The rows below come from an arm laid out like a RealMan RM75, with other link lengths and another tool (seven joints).
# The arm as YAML. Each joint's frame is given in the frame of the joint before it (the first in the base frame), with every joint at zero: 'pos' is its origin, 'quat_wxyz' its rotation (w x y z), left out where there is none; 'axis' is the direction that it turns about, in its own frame. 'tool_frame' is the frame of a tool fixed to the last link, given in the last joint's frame.
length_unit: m
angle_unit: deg
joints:
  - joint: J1
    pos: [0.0, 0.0, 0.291]
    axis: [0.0, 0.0, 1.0]
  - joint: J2
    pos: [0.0, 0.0, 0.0]
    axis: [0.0, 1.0, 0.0]
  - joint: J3
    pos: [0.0, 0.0, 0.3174]
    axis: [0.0, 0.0, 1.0]
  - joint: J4
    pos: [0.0, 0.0, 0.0]
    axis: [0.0, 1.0, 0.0]
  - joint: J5
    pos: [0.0, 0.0, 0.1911]
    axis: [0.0, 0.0, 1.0]
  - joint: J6
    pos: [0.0, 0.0, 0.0]
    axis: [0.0, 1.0, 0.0]
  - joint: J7
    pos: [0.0, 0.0, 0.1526]
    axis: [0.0, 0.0, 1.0]
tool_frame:
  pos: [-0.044, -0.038, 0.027]
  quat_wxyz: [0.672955, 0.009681, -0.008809, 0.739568]
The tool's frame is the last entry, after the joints.
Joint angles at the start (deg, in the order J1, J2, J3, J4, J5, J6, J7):
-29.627 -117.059 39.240 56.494 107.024 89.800 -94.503
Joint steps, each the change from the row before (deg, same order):
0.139 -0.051 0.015 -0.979 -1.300 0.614 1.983
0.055 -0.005 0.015 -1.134 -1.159 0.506 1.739
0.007 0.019 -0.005 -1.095 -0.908 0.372 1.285
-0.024 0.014 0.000 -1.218 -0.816 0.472 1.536
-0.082 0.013 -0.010 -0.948 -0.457 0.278 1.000
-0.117 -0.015 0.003 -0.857 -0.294 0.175 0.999
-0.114 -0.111 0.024 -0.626 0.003 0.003 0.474
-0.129 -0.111 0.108 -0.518 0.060 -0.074 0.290
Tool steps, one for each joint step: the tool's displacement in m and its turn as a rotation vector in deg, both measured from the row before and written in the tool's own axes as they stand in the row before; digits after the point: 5 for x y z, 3 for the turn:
0.00253 -0.00062 0.00202 1.327 0.808 0.877
0.00218 -0.00020 0.00211 1.214 0.707 0.585
0.00178 0.00029 0.00179 0.979 0.533 0.221
0.00209 0.00061 0.00207 0.939 0.655 0.375
0.00141 0.00073 0.00173 0.577 0.448 0.142
0.00112 0.00080 0.00188 0.427 0.383 0.237
0.00135 0.00153 0.00201 0.129 0.271 -0.128
0.00127 0.00147 0.00213 0.012 0.264 -0.183

